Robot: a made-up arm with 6 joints. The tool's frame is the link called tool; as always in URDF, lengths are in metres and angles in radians. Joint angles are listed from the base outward.
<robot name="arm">
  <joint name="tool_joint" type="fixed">
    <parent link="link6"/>
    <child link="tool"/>
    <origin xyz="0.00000 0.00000 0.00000" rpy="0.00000 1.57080 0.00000"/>
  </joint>
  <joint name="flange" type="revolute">
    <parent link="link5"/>
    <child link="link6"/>
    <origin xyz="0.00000 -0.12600 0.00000" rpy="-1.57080 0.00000 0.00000"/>
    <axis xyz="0 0 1"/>
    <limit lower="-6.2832" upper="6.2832"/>
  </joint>
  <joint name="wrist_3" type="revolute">
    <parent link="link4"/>
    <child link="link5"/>
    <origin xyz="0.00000 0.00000 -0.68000" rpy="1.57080 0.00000 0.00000"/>
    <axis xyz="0 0 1"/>
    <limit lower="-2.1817" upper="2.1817"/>
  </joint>
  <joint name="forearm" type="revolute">
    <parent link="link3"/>
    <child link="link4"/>
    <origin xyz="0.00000 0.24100 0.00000" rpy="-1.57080 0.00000 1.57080"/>
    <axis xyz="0 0 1"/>
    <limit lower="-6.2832" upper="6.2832"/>
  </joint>
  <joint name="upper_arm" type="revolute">
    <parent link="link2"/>
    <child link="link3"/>
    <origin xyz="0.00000 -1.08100 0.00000" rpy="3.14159 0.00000 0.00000"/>
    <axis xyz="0 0 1"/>
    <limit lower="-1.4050" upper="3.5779"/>
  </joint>
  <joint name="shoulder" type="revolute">
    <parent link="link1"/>
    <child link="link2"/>
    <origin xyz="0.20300 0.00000 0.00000" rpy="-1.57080 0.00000 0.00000"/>
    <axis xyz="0 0 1"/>
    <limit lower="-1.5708" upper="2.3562"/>
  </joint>
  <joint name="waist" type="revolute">
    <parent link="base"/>
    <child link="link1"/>
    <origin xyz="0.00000 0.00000 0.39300"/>
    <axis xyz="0 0 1"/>
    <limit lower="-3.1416" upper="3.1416"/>
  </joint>
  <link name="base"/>
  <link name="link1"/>
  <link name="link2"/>
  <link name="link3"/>
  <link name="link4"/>
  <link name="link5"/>
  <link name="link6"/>
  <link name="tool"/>
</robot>
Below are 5 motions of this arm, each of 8 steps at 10 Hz.
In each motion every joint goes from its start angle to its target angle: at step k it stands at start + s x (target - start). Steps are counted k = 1, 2, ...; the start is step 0. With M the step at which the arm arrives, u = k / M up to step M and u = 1 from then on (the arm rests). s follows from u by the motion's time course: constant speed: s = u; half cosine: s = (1 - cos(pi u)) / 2; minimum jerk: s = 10 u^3 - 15 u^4 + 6 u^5.
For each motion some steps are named. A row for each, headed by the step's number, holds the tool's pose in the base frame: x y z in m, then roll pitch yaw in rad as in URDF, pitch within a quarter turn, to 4 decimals.
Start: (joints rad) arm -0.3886 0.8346 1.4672 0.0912 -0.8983 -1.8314
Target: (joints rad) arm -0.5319 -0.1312 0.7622 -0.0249 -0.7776 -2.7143
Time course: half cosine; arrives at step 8
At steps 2, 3, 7, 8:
2: 1.2810 -0.5640 1.8100 1.9013 0.2081 -0.4680
3: 1.1204 -0.5235 1.9308 2.0616 0.1471 -0.4753
7: 0.4086 -0.2354 2.1604 2.6938 -0.1014 -0.5119
8: 0.3675 -0.2137 2.1602 2.7300 -0.1159 -0.5143

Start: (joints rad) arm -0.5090 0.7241 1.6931 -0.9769 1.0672 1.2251
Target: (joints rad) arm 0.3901 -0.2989 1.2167 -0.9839 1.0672 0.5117
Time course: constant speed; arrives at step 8
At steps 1, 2, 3, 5, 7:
1: 0.8189 -0.4422 2.0793 1.4061 -0.7267 -2.2052
2: 0.6969 -0.2990 2.1554 1.5827 -0.7084 -2.1495
3: 0.5472 -0.1880 2.2121 1.7563 -0.6864 -2.0906
5: 0.1974 -0.0814 2.2638 2.0939 -0.6330 -1.9620
7: -0.1572 -0.1403 2.2306 2.4187 -0.5689 -1.8184

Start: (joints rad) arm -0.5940 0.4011 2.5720 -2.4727 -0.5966 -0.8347
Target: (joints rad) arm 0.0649 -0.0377 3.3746 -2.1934 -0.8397 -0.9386
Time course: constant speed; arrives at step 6
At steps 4, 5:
4: -0.4700 0.1395 1.2828 -0.0154 0.3504 2.4012
5: -0.5024 0.0935 1.1279 -0.1914 0.5100 2.3967

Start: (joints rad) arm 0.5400 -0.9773 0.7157 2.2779 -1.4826 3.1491
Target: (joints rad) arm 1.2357 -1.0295 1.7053 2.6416 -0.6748 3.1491
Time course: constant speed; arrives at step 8
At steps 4, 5, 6, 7, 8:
4: -0.8380 -1.1410 1.3695 -2.7613 0.0323 -1.6645
5: -0.7733 -1.2507 1.2780 -2.7200 0.0659 -1.6502
6: -0.6900 -1.3470 1.1802 -2.6934 0.1058 -1.6346
7: -0.5904 -1.4266 1.0780 -2.6814 0.1497 -1.6166
8: -0.4777 -1.4866 0.9732 -2.6836 0.1958 -1.5956

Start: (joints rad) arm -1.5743 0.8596 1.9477 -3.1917 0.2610 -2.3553
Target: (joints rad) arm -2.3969 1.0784 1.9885 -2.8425 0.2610 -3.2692
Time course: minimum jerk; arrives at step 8
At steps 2, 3, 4, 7, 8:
2: -0.1093 -1.2352 1.8832 -0.6820 -0.8087 -1.6542
3: -0.2953 -1.2554 1.8448 -0.5675 -0.7783 -1.8173
4: -0.5487 -1.2360 1.7922 -0.4204 -0.7396 -2.0290
7: -1.0798 -1.0091 1.6701 -0.1130 -0.6605 -2.4784
8: -1.0961 -0.9973 1.6659 -0.1030 -0.6580 -2.4931

